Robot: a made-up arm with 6 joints.
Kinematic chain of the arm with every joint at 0, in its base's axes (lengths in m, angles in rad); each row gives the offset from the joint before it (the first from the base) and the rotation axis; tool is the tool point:
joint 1: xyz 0 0 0.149 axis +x
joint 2: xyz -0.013 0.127 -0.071 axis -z
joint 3: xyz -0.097 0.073 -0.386 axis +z
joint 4: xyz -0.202 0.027 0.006 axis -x
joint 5: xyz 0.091 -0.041 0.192 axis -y
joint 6: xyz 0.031 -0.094 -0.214 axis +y
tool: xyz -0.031 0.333 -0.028
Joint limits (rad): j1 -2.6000..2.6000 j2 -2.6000..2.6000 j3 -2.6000..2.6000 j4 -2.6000..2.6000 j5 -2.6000..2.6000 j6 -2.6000..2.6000
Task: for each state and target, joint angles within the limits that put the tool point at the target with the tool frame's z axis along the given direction. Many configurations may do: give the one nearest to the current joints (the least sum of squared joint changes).
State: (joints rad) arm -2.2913 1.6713 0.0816 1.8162 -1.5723 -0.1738
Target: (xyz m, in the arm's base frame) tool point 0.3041 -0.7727 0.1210 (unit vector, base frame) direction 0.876 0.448 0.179
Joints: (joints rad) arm -2.1488 1.9886 0.0835 1.2886 -1.0498 -0.9643
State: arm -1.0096 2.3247 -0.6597 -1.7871 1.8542 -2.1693
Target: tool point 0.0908 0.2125 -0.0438 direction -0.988 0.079 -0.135
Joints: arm -0.3905 2.5040 -0.9000 -0.9626 1.9458 -2.6000
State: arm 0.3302 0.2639 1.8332 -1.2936 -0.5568 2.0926
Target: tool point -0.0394 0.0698 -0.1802 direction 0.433 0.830 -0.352
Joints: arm -0.4942 1.0841 1.3180 -1.6788 0.1058 2.5669
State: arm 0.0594 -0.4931 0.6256 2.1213 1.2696 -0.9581
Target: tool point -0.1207 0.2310 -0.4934 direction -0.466 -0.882 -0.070
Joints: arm 0.0360 -0.6718 0.5939 1.7811 0.7861 -0.6006
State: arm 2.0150 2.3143 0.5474 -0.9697 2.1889 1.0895
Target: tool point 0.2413 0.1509 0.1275 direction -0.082 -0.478 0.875
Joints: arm 1.3089 2.5836 0.8519 -0.2781 1.9330 1.1594
